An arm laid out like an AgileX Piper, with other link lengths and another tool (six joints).
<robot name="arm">
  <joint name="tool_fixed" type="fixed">
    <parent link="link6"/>
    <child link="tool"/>
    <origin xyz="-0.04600 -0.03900 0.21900" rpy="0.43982 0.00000 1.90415"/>
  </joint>
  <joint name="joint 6" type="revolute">
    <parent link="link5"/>
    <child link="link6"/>
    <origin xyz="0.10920 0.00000 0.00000" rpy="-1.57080 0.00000 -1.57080"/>
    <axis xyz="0 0 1"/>
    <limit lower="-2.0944" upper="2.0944"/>
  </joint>
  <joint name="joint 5" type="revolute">
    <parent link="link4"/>
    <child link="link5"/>
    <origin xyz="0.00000 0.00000 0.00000" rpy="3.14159 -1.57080 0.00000"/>
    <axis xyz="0 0 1"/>
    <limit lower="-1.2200" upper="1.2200"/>
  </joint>
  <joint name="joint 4" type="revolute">
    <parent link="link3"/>
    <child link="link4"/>
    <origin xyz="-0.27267 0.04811 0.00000" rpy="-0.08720 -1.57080 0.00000"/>
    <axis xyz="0 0 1"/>
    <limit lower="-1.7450" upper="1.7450"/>
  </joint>
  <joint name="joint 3" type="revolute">
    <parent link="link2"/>
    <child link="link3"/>
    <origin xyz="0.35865 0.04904 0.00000" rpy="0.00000 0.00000 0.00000"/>
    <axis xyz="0 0 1"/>
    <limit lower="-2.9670" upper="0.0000"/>
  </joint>
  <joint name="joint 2" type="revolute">
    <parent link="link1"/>
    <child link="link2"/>
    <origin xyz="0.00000 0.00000 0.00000" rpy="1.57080 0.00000 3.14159"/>
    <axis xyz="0 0 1"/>
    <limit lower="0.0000" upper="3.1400"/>
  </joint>
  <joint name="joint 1" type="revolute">
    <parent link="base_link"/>
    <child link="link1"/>
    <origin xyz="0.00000 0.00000 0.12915" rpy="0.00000 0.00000 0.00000"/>
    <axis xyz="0 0 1"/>
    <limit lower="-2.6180" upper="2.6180"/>
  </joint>
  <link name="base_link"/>
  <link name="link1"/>
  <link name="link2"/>
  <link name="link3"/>
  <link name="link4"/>
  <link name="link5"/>
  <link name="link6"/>
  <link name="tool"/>
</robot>
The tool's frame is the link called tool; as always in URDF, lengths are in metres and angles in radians.
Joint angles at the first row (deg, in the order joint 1, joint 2, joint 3, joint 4, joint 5, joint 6):
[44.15, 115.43, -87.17, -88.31, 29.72, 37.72]
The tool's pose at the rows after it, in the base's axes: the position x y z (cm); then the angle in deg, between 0 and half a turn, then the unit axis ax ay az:
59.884 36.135 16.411 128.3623 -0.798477 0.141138 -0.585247
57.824 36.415 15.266 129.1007 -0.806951 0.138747 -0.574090
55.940 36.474 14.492 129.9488 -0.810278 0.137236 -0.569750
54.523 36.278 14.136 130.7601 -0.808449 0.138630 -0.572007
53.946 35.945 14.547 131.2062 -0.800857 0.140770 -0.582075
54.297 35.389 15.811 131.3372 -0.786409 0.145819 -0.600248
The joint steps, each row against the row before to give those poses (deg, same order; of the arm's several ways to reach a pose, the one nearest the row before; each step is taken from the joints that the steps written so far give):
[1.47, -0.75, 2.25, 1.09, 0.92, -0.29]
[1.86, -0.99, 2.74, 0.52, 1.22, 0.45]
[2.00, -0.95, 2.67, -0.41, 1.93, 1.49]
[1.77, -0.79, 2.21, -0.85, 2.31, 2.05]
[1.11, -0.62, 1.25, -1.38, 2.18, 2.13]
[0.31, -0.48, 0.16, -1.76, 2.12, 2.04]

